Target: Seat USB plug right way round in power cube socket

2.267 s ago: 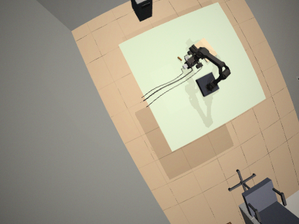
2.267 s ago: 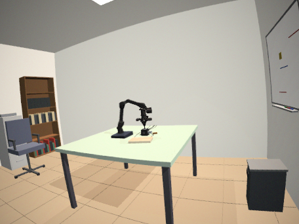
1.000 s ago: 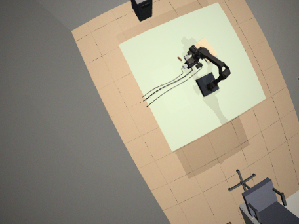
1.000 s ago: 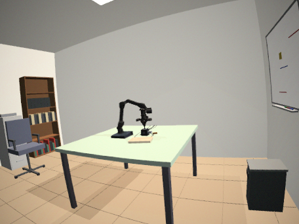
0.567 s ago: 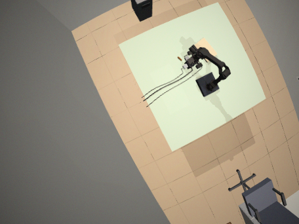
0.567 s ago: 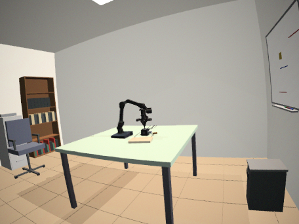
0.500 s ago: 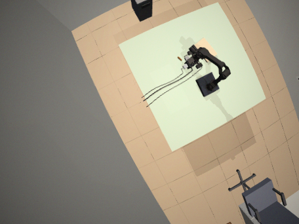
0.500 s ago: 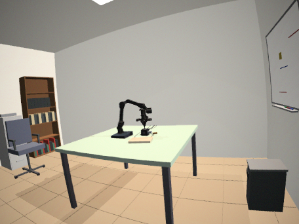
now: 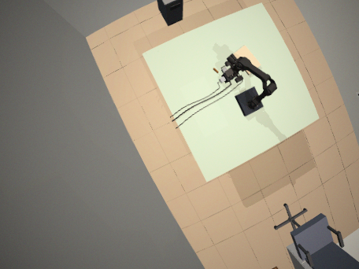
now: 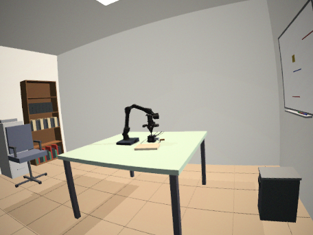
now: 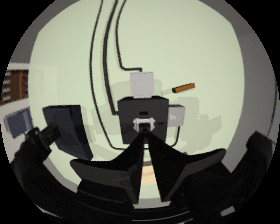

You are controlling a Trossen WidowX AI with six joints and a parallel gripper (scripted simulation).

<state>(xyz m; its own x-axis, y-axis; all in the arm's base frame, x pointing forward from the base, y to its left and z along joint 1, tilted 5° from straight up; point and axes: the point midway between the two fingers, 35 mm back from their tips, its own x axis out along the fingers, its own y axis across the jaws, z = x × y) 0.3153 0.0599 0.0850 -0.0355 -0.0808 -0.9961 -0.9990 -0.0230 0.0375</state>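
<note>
Right now the USB plug is 2 cm below my gripper tip. From my gripper tip the other things lie so: orange-brown stick: 10 cm ahead, 9 cm below, 6 cm to the left.
</note>
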